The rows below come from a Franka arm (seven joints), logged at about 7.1 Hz.
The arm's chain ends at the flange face. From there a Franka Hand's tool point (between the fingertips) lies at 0.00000 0.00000 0.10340 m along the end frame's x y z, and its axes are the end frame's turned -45 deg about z.
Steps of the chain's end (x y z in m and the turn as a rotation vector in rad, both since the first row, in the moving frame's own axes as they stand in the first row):
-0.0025 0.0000 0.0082 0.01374 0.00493 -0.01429
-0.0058 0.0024 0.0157 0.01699 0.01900 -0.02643
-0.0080 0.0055 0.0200 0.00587 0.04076 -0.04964
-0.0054 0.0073 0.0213 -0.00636 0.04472 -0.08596
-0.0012 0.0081 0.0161 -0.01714 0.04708 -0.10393
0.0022 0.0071 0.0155 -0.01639 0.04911 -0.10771
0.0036 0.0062 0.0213 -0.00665 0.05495 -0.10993
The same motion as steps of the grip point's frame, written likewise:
-0.0004 -0.0024 0.0082 0.00623 0.01320 -0.01429
-0.0032 -0.0023 0.0157 -0.00142 0.02545 -0.02643
-0.0061 0.0007 0.0199 -0.02467 0.03297 -0.04964
-0.0060 0.0050 0.0212 -0.03612 0.02712 -0.08596
-0.0041 0.0095 0.0160 -0.04541 0.02117 -0.10393
-0.0008 0.0112 0.0154 -0.04632 0.02314 -0.10771
0.0019 0.0112 0.0211 -0.04356 0.03415 -0.10993

